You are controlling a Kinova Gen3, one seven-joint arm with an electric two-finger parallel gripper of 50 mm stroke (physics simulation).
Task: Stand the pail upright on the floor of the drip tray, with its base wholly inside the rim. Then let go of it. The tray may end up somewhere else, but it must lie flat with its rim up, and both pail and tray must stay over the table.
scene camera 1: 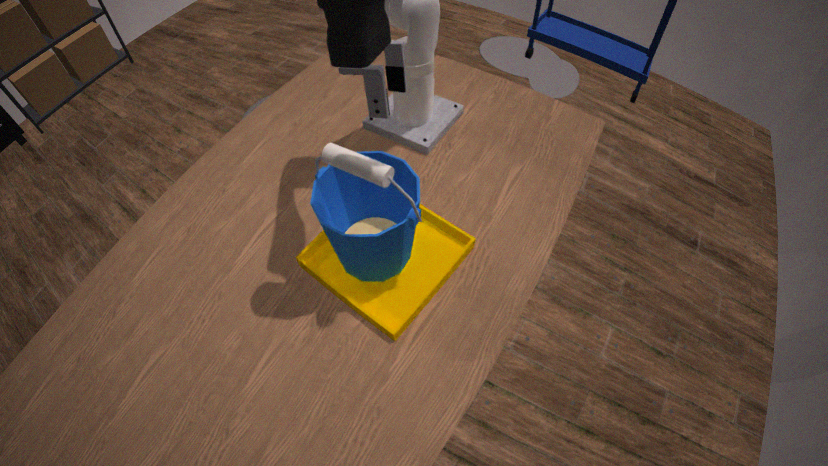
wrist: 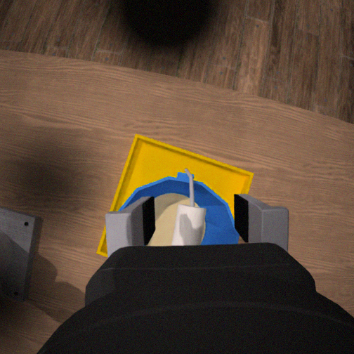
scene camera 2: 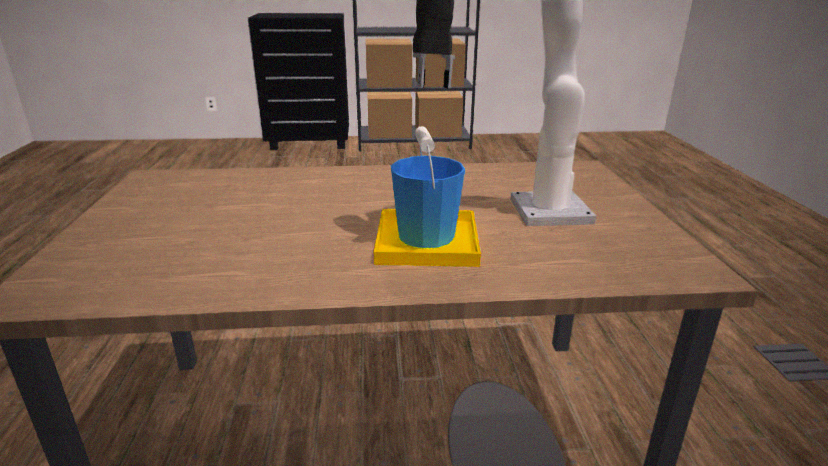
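Where they show: gripper, fingertip midpoint: (scene camera 1: pixel 389 102) (scene camera 2: pixel 434 87); arm's base, link origin: (scene camera 1: pixel 413 114) (scene camera 2: pixel 549 203).
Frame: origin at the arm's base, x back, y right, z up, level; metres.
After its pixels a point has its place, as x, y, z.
Note:
The blue pail (scene camera 1: pixel 373 254) {-0.412, -0.168, 0.096} (scene camera 2: pixel 428 211) {-0.358, -0.195, 0.078} (wrist: pixel 220 220) stands upright in the yellow drip tray (scene camera 1: pixel 437 263) {-0.318, -0.234, -0.020} (scene camera 2: pixel 427 258) {-0.368, -0.261, -0.006} (wrist: pixel 165 156). The visible part of its base rests on the tray floor inside the rim; the far part of the base is hidden. The tray lies flat on the table, rim up. The pail's white handle grip (scene camera 1: pixel 358 164) {-0.367, -0.128, 0.236} (scene camera 2: pixel 424 138) {-0.365, -0.161, 0.237} (wrist: pixel 189 225) is raised above its opening on a thin wire bail. My gripper (scene camera 1: pixel 386 98) {-0.348, -0.172, 0.347} (scene camera 2: pixel 434 83) {-0.348, -0.172, 0.347} (wrist: pixel 194 212) is open and empty, above the handle and apart from it.
The wooden table (scene camera 1: pixel 191 347) {-0.709, 0.073, -0.024} (scene camera 2: pixel 202 254) {-0.873, -0.154, -0.024} (wrist: pixel 65 95) carries the arm's grey base plate (scene camera 1: pixel 443 118) {0.021, -0.069, 0.000} (scene camera 2: pixel 559 218) {-0.003, -0.088, -0.004} (wrist: pixel 27 250), to the pail's right in scene camera 2. Behind the table are a black drawer cabinet (scene camera 2: pixel 301 69) and a shelf with cardboard boxes. A blue cart (scene camera 1: pixel 591 46) stands on the floor.

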